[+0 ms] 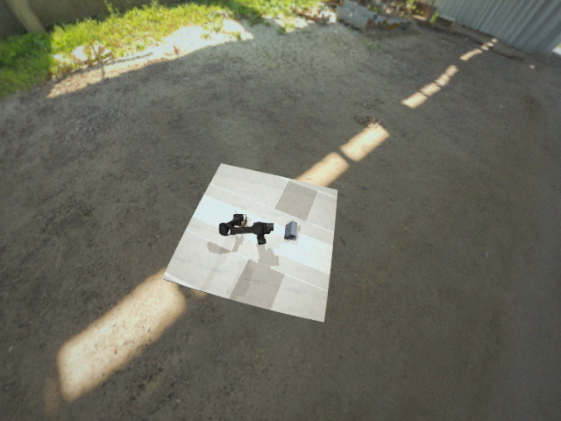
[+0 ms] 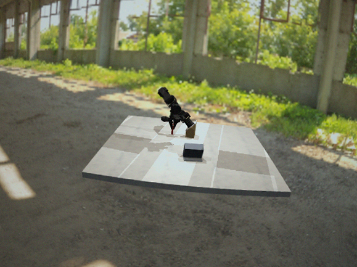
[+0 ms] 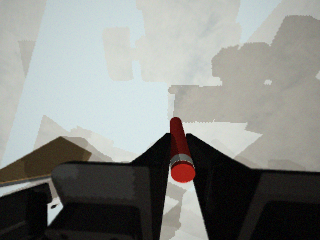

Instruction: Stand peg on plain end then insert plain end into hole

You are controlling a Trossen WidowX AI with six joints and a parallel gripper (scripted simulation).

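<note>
Right now my gripper tip is 250 mm short of the sloped panel, 140 mm to the right of it and 70 mm above it. The rest, counted from my gripper tip: red peg: 20 mm above.
</note>
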